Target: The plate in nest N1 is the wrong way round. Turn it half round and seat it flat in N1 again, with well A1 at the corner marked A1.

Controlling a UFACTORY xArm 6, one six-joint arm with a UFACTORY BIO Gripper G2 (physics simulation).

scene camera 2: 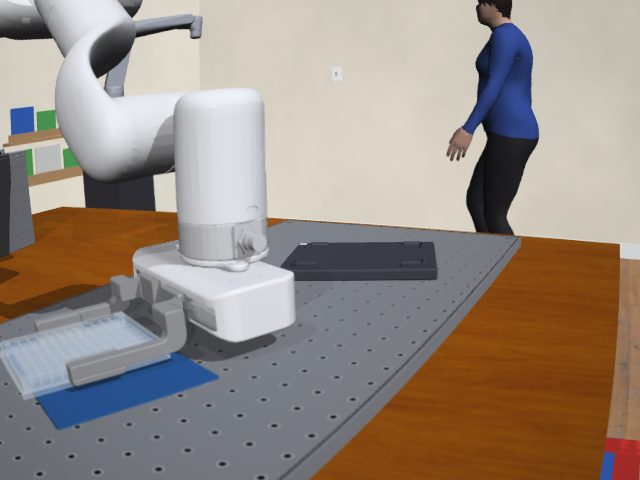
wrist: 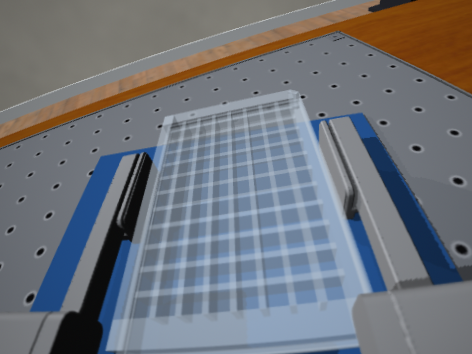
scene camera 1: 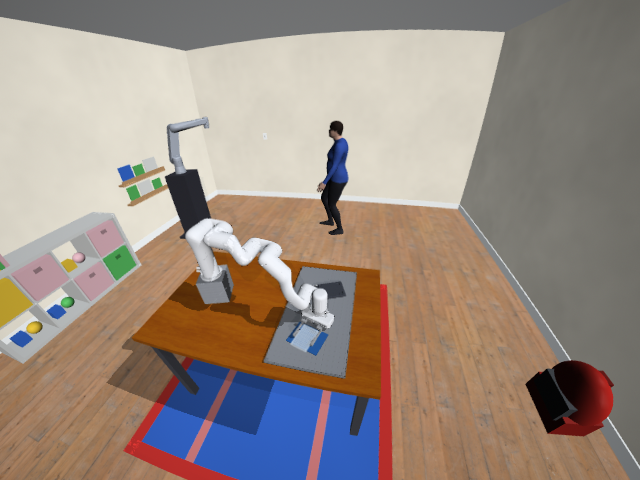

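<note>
The clear plate [scene camera 1: 305, 335] [scene camera 2: 82, 343] [wrist: 235, 200] is held level between the two fingers of my gripper [scene camera 1: 303, 338] [scene camera 2: 54, 351] [wrist: 237, 137], one finger along each long side. It is low over the blue mat [scene camera 1: 317, 347] [scene camera 2: 129, 390] [wrist: 95, 200]; I cannot tell whether it touches it. The dark nest [scene camera 1: 330, 289] [scene camera 2: 361, 254], which I take for N1, holds no plate and stands behind the gripper in scene camera 2. A small white mark [scene camera 2: 303, 243] shows at its back left corner. No lettering for A1 is readable on plate or nest.
The grey perforated board [scene camera 1: 336, 356] [scene camera 2: 330, 382] bears the nest and mat on the wooden table [scene camera 1: 248, 346] [scene camera 2: 465, 361]. The arm's base block [scene camera 1: 214, 289] stands at the table's left. A person [scene camera 1: 337, 165] [scene camera 2: 509, 93] stands on the floor beyond the table.
</note>
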